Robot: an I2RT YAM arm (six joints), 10 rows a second.
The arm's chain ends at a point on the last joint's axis. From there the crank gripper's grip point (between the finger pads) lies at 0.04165 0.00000 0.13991 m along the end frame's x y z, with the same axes.
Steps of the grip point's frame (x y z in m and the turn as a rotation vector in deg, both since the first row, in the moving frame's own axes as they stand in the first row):
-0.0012, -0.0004, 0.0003, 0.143, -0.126, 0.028
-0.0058, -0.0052, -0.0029, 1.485, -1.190, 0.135
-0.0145, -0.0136, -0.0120, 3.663, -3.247, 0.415
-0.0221, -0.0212, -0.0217, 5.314, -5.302, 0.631
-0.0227, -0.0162, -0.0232, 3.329, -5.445, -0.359
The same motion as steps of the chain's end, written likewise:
-0.0009, -0.0001, 0.0002, 0.143, -0.126, 0.028
-0.0029, -0.0017, -0.0037, 1.485, -1.190, 0.135
-0.0065, -0.0049, -0.0139, 3.663, -3.247, 0.415
-0.0091, -0.0085, -0.0244, 5.314, -5.302, 0.631
-0.0092, -0.0078, -0.0263, 3.329, -5.445, -0.359

